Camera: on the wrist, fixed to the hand. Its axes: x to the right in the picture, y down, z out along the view.
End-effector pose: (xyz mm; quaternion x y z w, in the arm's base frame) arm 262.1 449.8 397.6 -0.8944 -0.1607 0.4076 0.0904
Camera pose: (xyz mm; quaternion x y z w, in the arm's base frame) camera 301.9 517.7 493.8 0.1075 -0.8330 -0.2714 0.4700
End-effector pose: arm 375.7 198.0 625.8 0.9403 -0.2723 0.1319 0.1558
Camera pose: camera 391.8 306.3 684.5 0.2189 0.9655 0.0435 0.1344
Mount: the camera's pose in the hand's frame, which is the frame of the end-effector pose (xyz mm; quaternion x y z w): -18.3 -82.9 -90.7 -0.0469 -0.1991 0.9784 0.0304
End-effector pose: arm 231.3 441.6 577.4 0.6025 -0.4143 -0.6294 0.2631
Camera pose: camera 336.3 481.2 524.1 -0.5247 -0.6249 0.0989 0.5696
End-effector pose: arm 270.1 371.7 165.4 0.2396 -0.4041 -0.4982 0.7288
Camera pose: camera 297.8 351.5 46.0 -0.5214 -0.3684 0.6312 0.4404
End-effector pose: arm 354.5 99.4 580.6 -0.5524 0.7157 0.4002 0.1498
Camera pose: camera 457.0 39.0 616.4 -0.7561 -0.5136 -0.3023 0.2704
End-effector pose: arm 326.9 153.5 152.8 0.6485 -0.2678 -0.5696 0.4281
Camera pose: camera 399.3 232.1 89.4 -0.3758 -0.7011 0.2599 0.5474
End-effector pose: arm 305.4 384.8 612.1 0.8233 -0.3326 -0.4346 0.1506
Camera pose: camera 406.6 454.3 631.2 -0.3940 -0.8252 -0.0454 0.4022
